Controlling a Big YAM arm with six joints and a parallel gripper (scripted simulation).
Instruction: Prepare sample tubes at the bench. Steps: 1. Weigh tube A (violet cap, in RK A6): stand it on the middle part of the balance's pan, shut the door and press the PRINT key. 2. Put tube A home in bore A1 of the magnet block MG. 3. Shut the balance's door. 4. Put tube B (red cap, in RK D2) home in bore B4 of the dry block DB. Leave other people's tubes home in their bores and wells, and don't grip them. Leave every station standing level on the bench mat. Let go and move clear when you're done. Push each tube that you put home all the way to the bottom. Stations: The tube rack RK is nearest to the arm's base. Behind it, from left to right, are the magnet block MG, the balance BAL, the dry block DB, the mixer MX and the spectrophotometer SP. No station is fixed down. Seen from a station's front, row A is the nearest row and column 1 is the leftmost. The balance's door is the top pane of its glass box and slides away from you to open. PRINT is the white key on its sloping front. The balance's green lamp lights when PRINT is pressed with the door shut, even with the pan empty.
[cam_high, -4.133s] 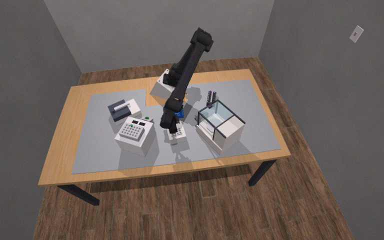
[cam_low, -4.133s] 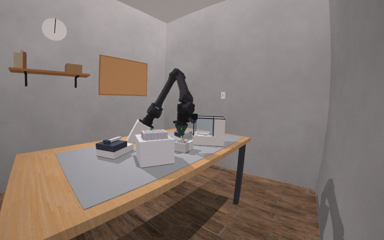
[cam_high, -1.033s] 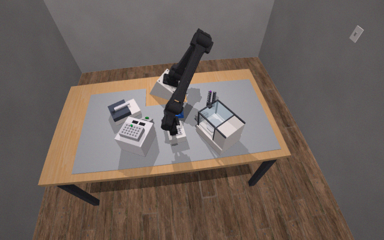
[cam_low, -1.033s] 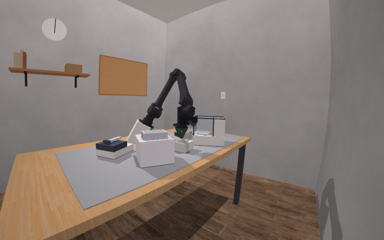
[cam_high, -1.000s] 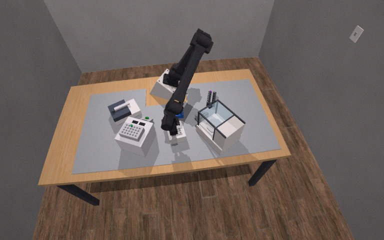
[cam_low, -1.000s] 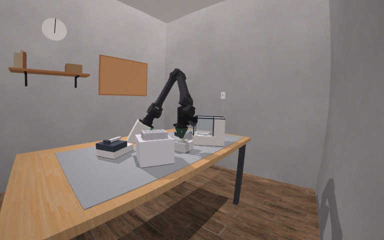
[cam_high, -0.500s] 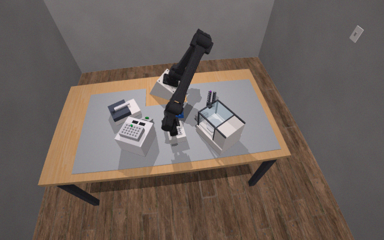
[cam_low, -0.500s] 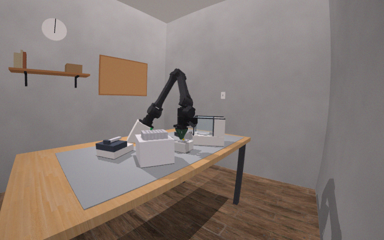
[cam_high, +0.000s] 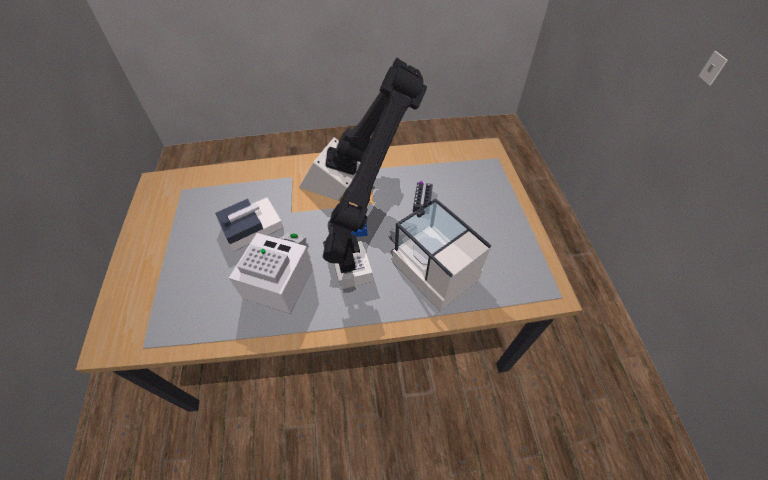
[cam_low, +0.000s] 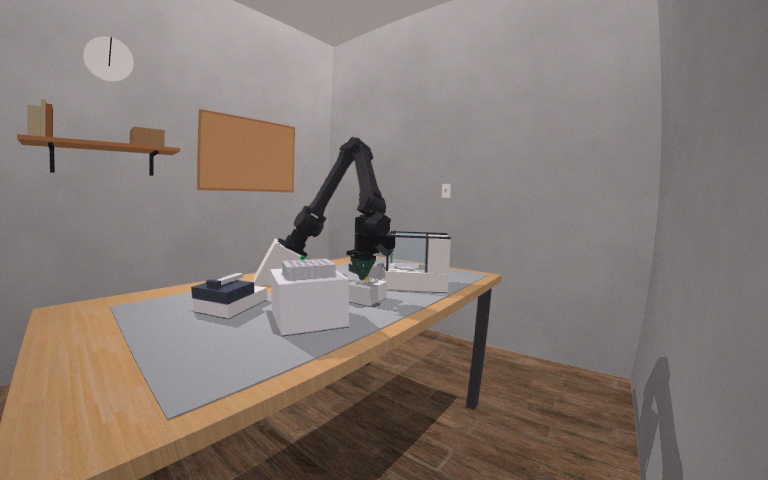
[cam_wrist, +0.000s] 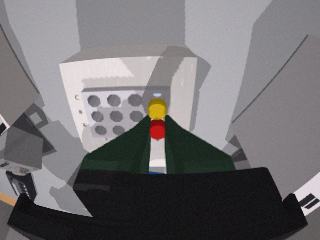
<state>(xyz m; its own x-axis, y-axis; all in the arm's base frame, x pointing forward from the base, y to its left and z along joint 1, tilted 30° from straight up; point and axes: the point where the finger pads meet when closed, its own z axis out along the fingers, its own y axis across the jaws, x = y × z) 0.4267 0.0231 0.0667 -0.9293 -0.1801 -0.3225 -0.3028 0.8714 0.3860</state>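
The yellow-capped tube lies 20 mm below my hand and 10 mm ahead of it. The rest, counted from my hand: balance door 260 mm to the left, 130 mm above, 80 mm behind; then dry block 50 mm below, 30 mm behind, 20 mm to the left; then tube rack 210 mm behind, 70 mm below, 10 mm to the right.
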